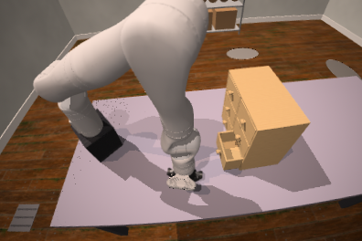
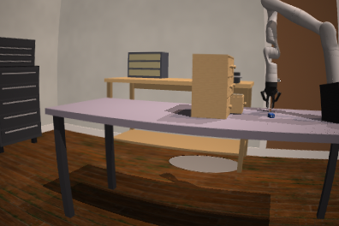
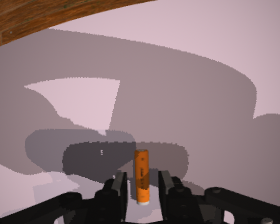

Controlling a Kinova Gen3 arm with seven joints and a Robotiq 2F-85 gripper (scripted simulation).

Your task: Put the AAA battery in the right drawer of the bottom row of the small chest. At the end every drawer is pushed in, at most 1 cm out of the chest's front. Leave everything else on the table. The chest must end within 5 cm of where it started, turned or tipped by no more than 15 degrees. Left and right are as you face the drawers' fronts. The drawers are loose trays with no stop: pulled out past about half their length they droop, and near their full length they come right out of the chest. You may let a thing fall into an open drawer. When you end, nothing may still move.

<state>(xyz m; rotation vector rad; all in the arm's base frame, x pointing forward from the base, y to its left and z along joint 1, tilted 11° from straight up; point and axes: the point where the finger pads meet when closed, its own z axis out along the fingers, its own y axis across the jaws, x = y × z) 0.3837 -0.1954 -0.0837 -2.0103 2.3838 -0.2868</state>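
Now: hand 3 cm above the AAA battery. The rest, counted from my hand: small blue object: 1 cm behind, 20 cm to the left, 3 cm below.
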